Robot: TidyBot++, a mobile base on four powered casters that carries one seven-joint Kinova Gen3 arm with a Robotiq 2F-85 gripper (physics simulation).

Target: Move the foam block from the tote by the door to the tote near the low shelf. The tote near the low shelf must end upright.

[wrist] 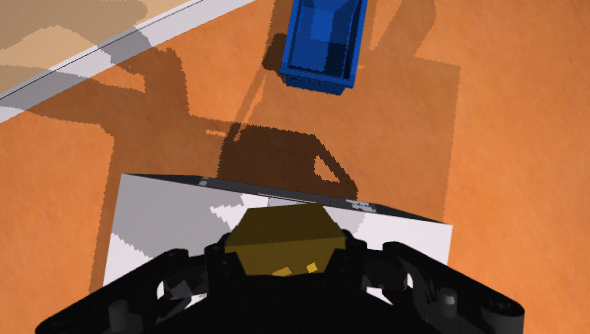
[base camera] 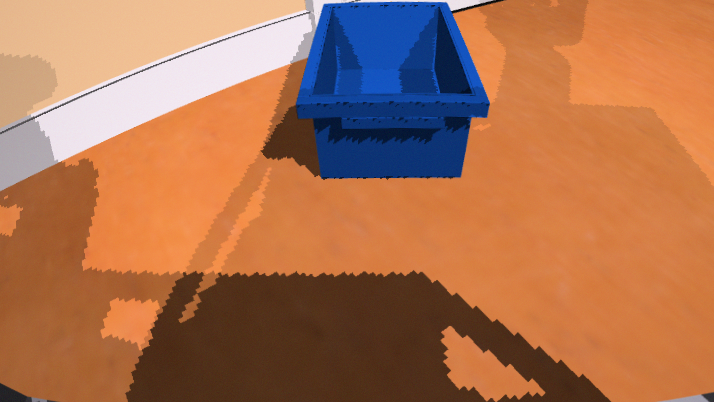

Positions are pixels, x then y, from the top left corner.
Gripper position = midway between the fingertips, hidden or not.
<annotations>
The gripper shows in the wrist view point(286, 237); in the base camera view it is out of frame. A yellow foam block shows in the wrist view point(287, 240); in the base camera view it is out of frame.
</annotations>
